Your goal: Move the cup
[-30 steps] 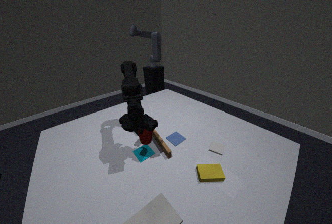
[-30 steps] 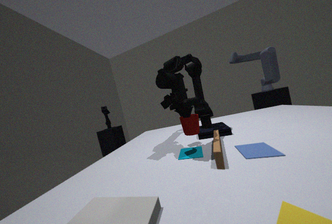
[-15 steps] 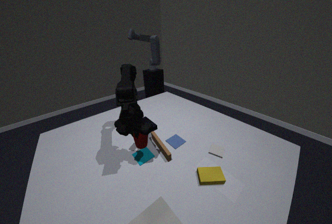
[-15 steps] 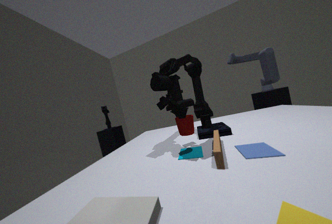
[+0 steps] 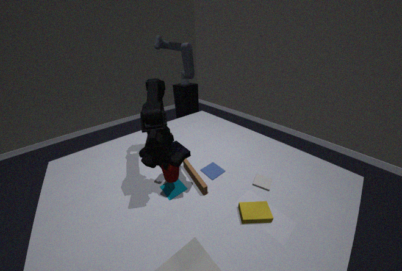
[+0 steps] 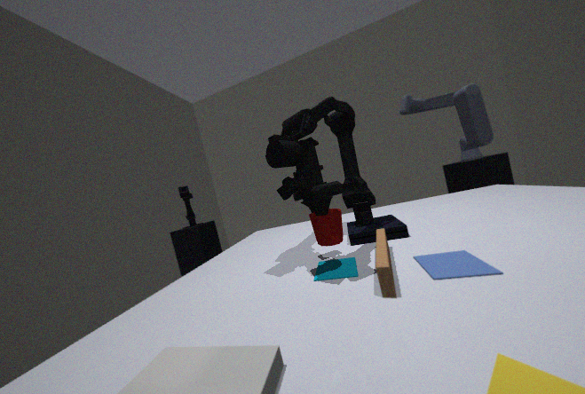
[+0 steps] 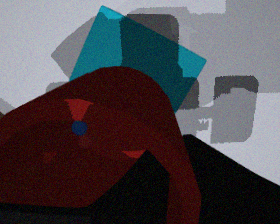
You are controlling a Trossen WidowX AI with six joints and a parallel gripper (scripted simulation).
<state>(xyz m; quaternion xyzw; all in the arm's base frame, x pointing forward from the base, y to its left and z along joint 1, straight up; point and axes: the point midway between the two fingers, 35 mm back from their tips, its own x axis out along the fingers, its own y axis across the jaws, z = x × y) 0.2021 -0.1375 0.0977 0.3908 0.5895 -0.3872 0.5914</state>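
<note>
Right now the blue marble is 4 cm ahead of my gripper tip, 2 cm to the left of it and 2 cm below it. From my gripper tip the other things lie so: teal pad (11 cm below, 3 cm ahead, 1 cm to the left); then dark red cup (3 cm ahead, 1 cm to the left); then wooden bar (11 cm to the left, 8 cm below, 6 cm ahead).
</note>
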